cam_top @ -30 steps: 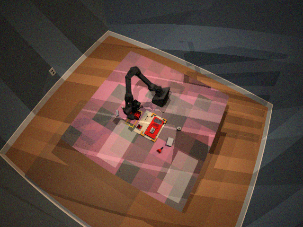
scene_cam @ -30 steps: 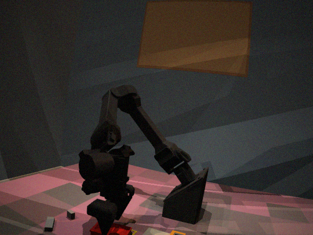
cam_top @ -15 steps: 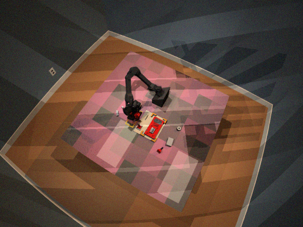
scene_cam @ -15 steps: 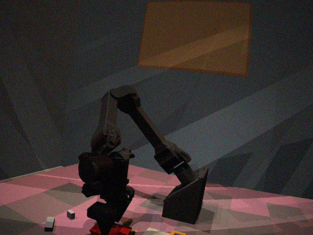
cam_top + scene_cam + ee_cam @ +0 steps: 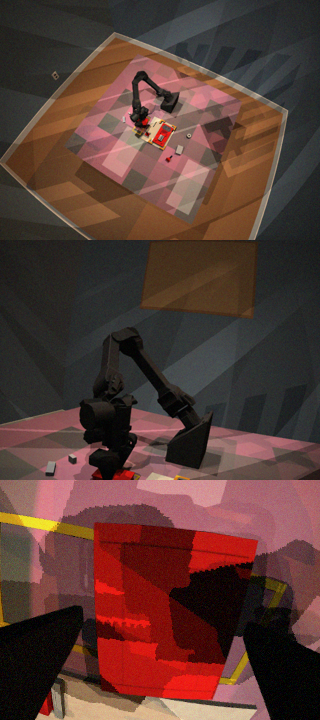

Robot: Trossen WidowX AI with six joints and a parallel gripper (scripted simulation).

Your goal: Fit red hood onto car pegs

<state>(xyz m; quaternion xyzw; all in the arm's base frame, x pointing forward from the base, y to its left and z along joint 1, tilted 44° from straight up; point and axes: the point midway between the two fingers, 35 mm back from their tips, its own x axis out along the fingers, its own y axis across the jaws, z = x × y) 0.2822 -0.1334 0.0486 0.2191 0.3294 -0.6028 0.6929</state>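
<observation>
The red hood is right at my gripper tip. Round my gripper tip: pale jig plate (200 mm to the left, 20 mm ahead, 10 mm below).
</observation>
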